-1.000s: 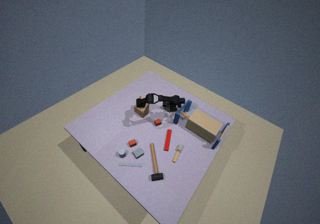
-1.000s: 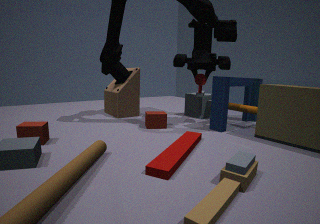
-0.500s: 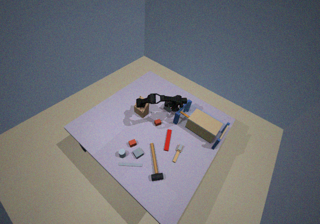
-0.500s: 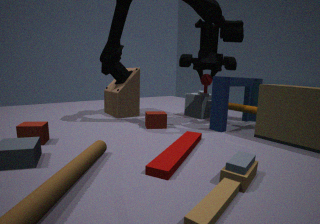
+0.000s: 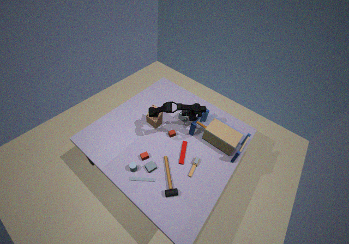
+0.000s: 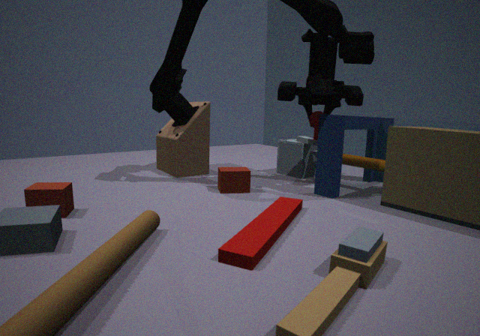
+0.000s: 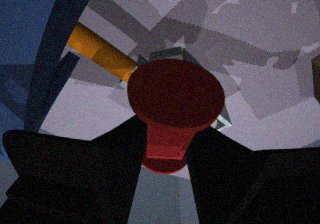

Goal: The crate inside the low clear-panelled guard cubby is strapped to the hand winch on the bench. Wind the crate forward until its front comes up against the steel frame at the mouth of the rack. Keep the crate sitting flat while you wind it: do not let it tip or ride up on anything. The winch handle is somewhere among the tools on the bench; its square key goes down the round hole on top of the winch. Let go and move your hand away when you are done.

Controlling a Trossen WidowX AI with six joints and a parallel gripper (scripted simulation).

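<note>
Now: gripper tip 20 mm past the winch handle, 10 mm to the right of it and 30 mm above it. Round my gripper tip: red knob: 10 mm ahead, 10 mm to the right; then blue front frame: 90 mm ahead, 30 mm to the left, 30 mm below; then grey winch: 90 mm behind, 40 mm to the left, 100 mm below.
</note>
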